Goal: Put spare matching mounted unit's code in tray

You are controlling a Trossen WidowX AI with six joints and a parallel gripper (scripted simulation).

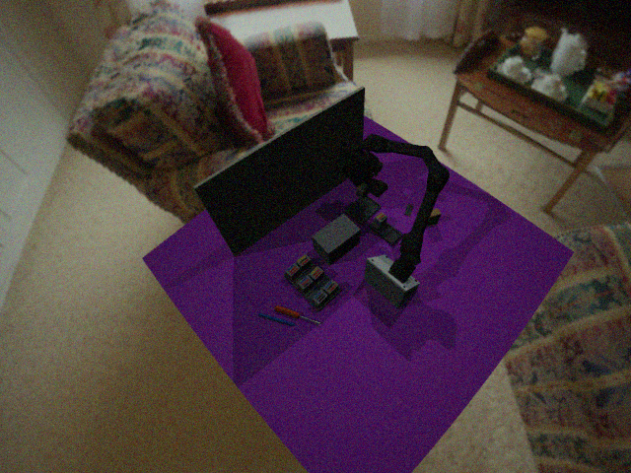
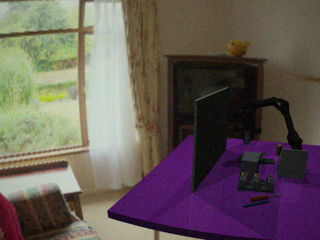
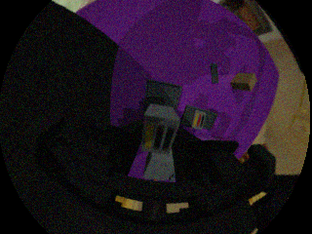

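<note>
My gripper tip is 120 mm above the square tray. The rest, counted from my gripper tip: dark plate: 140 mm behind, 20 mm to the left, 110 mm below; then grey spare: 20 mm above; then grey mounted unit: 40 mm behind, 210 mm to the left, 70 mm below.
</note>
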